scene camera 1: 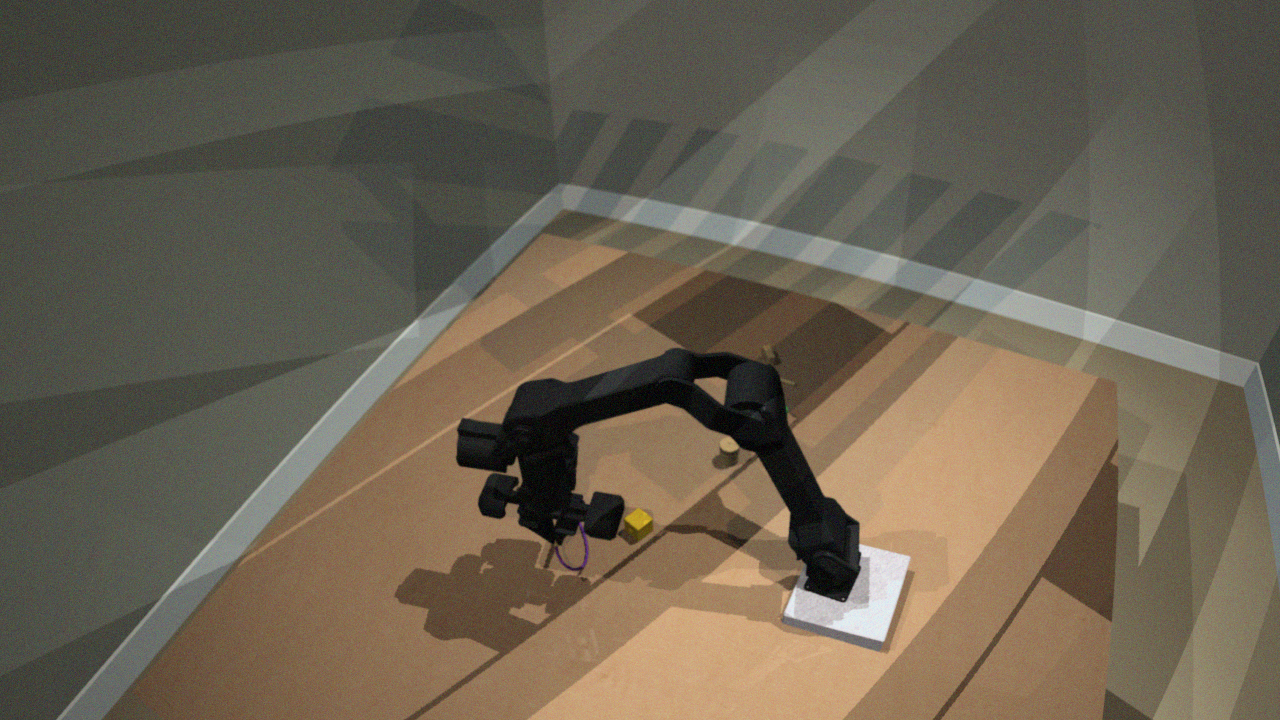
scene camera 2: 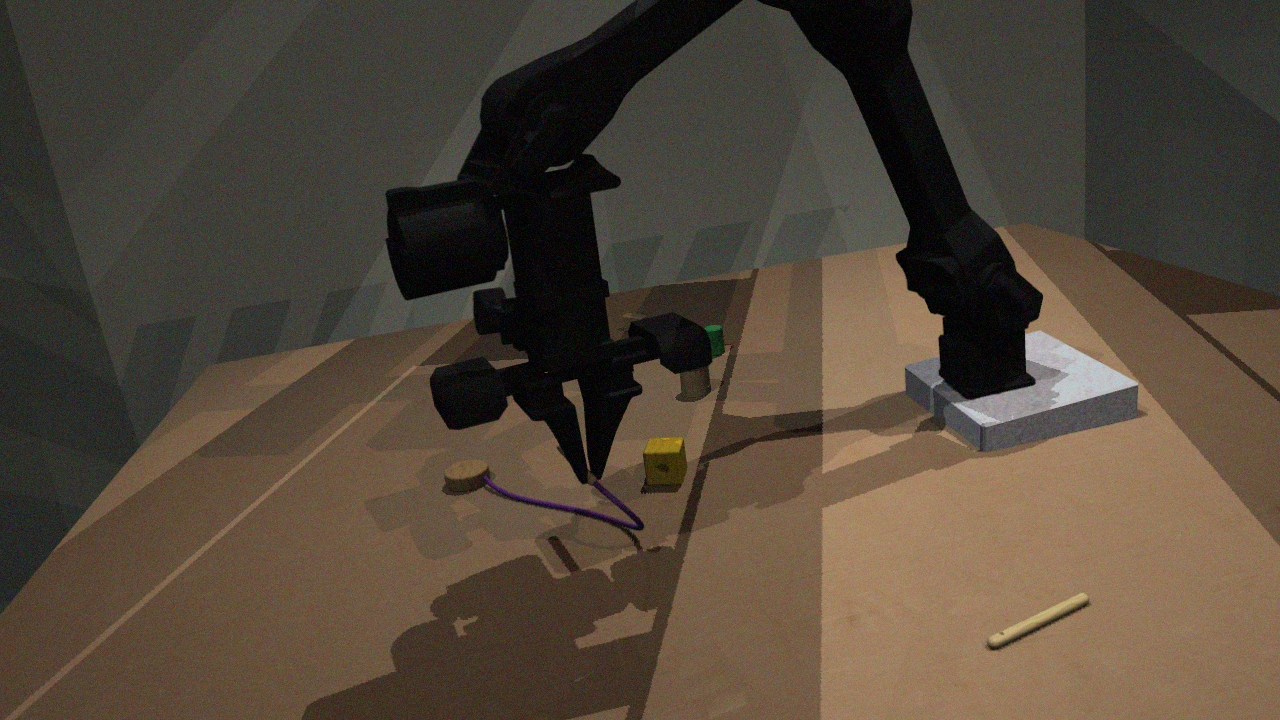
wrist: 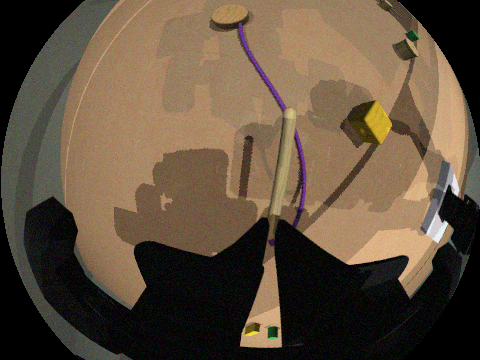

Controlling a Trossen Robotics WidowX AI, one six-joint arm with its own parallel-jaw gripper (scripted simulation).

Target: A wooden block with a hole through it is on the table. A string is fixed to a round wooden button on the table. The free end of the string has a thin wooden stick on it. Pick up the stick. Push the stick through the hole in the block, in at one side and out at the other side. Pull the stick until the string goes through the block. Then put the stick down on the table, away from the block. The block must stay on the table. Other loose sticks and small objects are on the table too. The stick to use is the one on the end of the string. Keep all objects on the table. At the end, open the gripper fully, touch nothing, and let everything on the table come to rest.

Labels:
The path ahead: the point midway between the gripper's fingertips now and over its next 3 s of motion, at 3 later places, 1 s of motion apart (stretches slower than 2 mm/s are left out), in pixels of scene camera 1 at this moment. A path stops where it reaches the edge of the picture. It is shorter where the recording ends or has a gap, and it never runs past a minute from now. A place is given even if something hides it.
My gripper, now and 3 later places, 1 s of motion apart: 557,542; 544,538; 522,554; 511,569

